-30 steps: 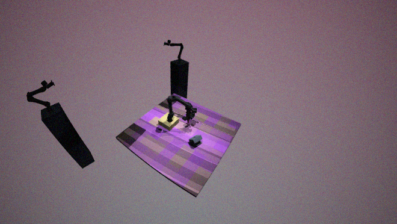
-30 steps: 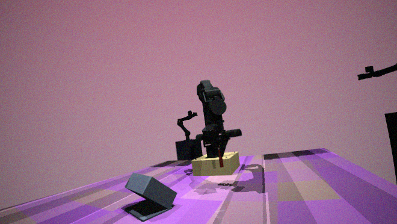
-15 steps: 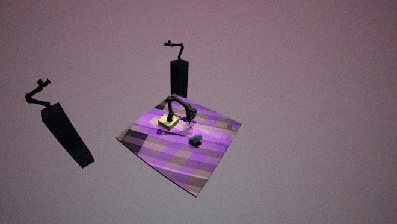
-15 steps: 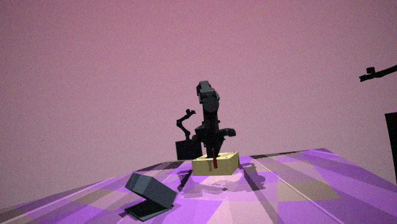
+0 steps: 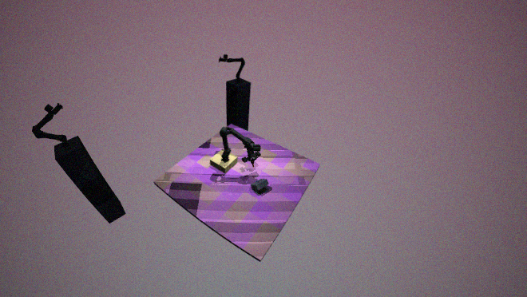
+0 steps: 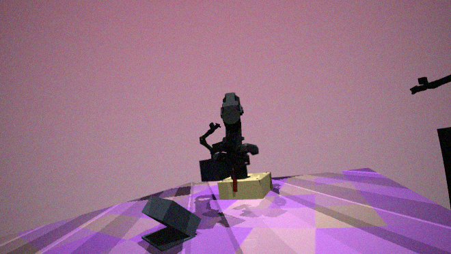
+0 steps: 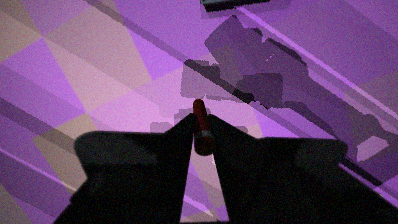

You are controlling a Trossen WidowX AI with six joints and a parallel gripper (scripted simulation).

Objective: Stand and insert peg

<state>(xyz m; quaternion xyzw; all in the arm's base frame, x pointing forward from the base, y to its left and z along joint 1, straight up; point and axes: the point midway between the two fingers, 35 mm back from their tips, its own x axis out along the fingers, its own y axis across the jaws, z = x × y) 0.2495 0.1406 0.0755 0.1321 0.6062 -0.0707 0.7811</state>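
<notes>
My gripper tip is 200 mm short of the dark sloped panel, 100 mm to the left of it and 70 mm above it. The rest, counted from my gripper tip: red peg 20 mm above.
</notes>
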